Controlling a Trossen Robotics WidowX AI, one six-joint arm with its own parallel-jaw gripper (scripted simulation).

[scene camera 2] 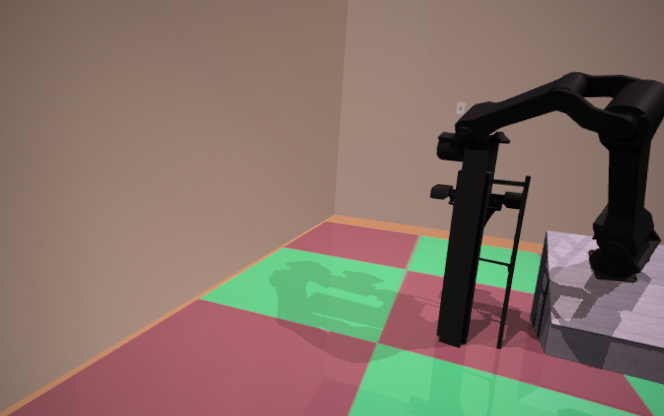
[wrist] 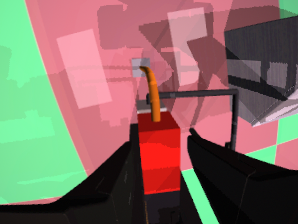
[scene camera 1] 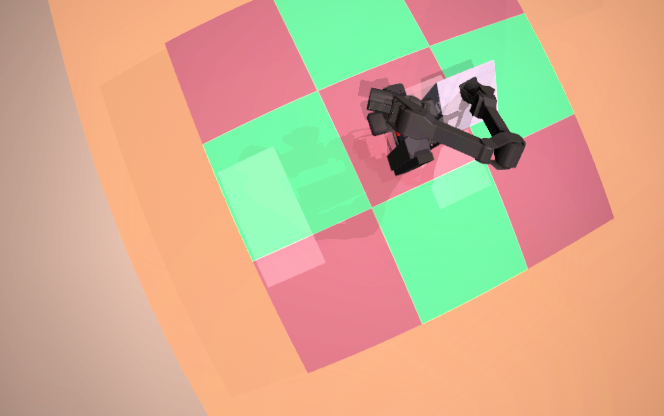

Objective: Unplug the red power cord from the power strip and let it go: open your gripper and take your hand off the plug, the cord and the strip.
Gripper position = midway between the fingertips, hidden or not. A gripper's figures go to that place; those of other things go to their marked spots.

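There's a black upright column (scene camera 2: 474, 167) that's 0.70 m from the lens, and my gripper (scene camera 2: 470, 233) is 0.86 m from the lens.
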